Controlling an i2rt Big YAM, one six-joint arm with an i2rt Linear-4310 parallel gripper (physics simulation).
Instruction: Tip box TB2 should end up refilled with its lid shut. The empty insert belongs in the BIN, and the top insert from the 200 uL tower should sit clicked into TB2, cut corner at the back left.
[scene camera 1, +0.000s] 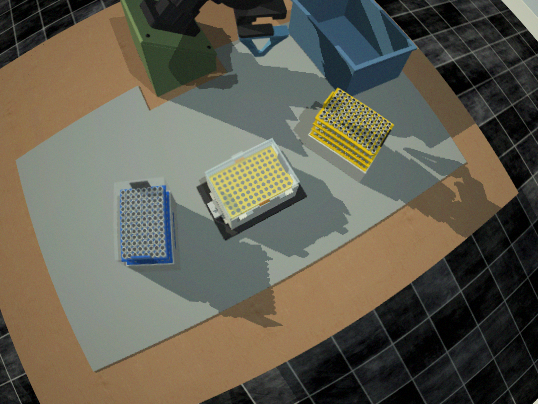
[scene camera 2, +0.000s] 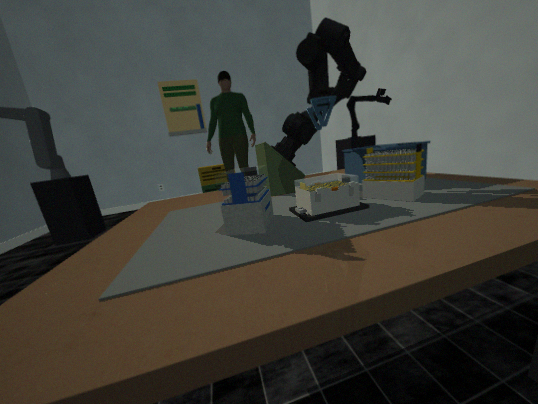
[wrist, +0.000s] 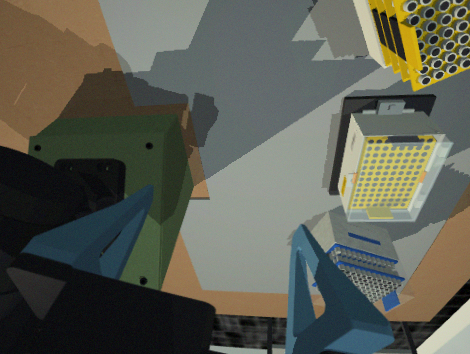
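Tip box TB2 (scene camera 1: 252, 182) (scene camera 2: 327, 199) (wrist: 385, 167) is the white box in the middle, on a black base plate. Its yellow insert shows bare holes with no tips. A clear lid looks down over it; whether it is latched I cannot tell. The yellow tower (scene camera 1: 352, 122) (scene camera 2: 392, 167) (wrist: 440, 37), with stacked inserts full of tips, stands to its right in scene camera 1. The blue BIN (scene camera 1: 382, 61) (scene camera 2: 352, 161) stands behind that tower. My gripper (scene camera 1: 261, 47) (scene camera 2: 321, 114) (wrist: 226, 211) is open and empty, high above the mat's rear, away from the box.
A blue tower (scene camera 1: 144, 225) (scene camera 2: 245, 205) (wrist: 370, 280) of inserts with tips stands left of TB2 in scene camera 1. The green arm mount (scene camera 1: 172, 65) (scene camera 2: 272, 170) (wrist: 165, 150) is at the back. A person (scene camera 2: 229, 115) stands beyond the table.
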